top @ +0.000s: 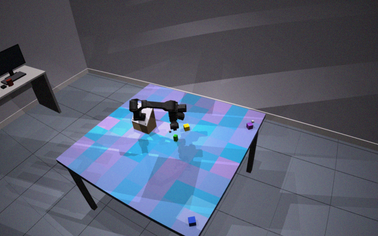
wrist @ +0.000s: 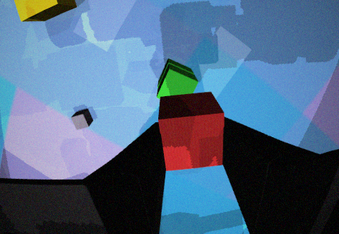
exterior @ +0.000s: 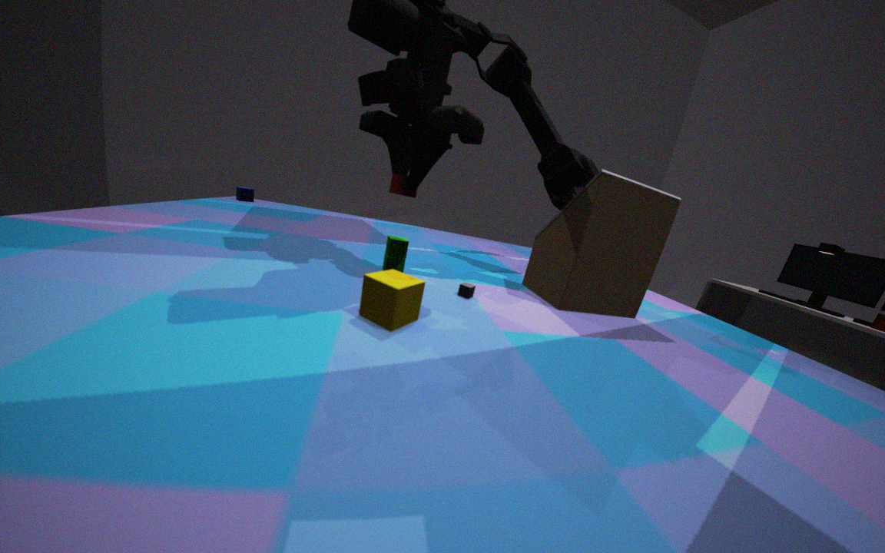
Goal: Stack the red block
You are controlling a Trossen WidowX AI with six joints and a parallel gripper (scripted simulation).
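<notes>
Now: gripper tip 11 cm above the grey cube, 9 cm past it and 8 cm to the right of it. From my gripper tip the other things lie so: yellow cube (15 cm to the left, 10 cm below, 2 cm ahead); then red block (right at my gripper tip); then purple cube (51 cm ahead, 33 cm to the left, 10 cm below).
</notes>
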